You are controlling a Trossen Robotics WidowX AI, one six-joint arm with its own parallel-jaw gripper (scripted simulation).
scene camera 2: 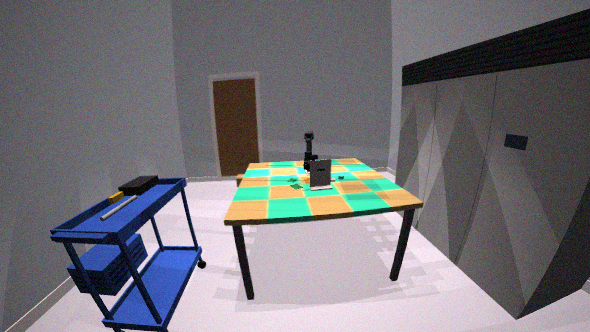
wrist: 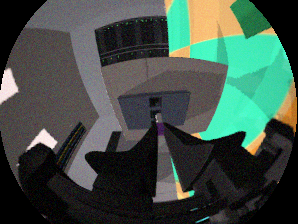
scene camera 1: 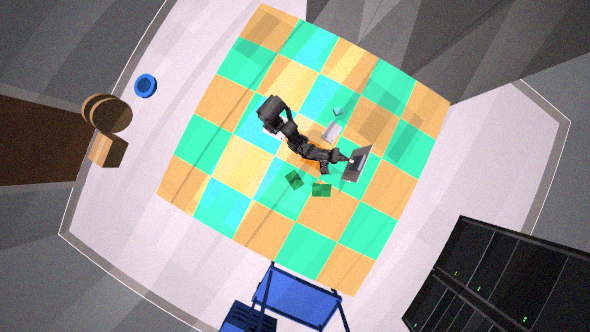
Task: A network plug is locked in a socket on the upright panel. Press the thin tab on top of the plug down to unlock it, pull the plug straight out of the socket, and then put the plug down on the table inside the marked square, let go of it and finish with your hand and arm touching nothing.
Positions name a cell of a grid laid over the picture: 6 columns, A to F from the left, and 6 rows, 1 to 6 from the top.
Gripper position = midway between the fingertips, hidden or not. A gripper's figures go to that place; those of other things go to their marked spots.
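A grey panel (wrist: D3) lies 120 mm from the lens, while the gripper (wrist: D4) is 100 mm from the lens.
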